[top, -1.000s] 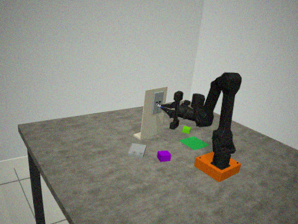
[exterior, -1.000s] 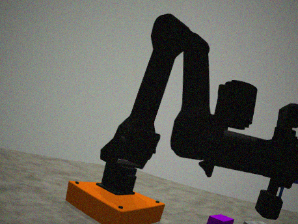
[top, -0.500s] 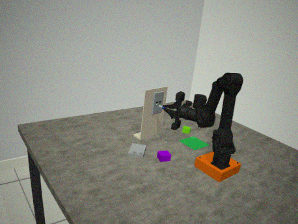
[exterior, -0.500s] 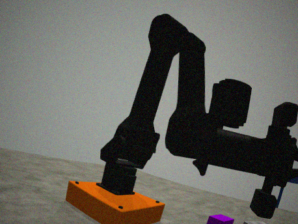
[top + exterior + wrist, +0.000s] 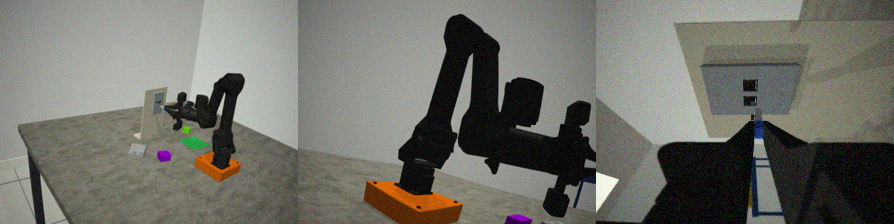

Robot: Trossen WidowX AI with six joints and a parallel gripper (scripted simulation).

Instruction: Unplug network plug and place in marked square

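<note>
Right now my gripper tip is 110 mm past the green marked square, 150 mm to the left of it and 180 mm above it. Round my gripper tip: grey flat block: 50 mm behind, 180 mm to the left, 180 mm below; then blue network plug: 10 mm ahead; then upright panel: 70 mm ahead, 10 mm to the left, 60 mm below.
</note>
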